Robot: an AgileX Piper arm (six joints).
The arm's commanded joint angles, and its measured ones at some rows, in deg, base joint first. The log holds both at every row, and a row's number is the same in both.
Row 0, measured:
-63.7, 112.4, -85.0, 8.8, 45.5, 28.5
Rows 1 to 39, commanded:
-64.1, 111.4, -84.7, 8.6, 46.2, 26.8
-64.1, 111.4, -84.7, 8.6, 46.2, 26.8
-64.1, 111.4, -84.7, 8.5, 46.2, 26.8
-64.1, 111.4, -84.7, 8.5, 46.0, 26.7
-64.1, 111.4, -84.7, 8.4, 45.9, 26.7
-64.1, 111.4, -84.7, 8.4, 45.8, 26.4
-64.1, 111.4, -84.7, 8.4, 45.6, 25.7
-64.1, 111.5, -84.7, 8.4, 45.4, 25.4
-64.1, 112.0, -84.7, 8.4, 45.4, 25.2
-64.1, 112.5, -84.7, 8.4, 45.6, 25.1
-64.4, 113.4, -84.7, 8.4, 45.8, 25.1
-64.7, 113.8, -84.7, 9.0, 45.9, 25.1
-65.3, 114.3, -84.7, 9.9, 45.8, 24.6
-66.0, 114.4, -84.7, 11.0, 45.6, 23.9
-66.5, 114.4, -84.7, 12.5, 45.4, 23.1
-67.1, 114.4, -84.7, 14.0, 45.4, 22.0
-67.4, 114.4, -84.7, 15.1, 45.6, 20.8
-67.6, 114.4, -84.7, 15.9, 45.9, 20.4
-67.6, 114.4, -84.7, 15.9, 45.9, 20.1
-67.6, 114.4, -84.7, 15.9, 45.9, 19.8
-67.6, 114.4, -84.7, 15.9, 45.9, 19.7
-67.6, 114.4, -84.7, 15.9, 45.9, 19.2
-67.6, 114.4, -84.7, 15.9, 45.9, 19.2
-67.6, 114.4, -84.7, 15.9, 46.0, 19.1
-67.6, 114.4, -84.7, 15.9, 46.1, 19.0
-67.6, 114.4, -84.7, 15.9, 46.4, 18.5
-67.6, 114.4, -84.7, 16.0, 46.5, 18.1
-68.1, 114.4, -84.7, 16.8, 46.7, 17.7
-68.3, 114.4, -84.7, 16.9, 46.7, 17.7
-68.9, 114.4, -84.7, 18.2, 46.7, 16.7
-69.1, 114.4, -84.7, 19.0, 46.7, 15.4
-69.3, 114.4, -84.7, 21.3, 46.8, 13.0
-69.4, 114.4, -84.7, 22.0, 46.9, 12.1
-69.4, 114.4, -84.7, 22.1, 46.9, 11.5
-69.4, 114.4, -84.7, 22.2, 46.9, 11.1
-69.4, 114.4, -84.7, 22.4, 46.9, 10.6
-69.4, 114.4, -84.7, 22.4, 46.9, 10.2
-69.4, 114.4, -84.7, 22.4, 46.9, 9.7
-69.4, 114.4, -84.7, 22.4, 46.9, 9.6
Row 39, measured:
-69.0, 115.1, -85.0, 21.7, 45.6, 11.7
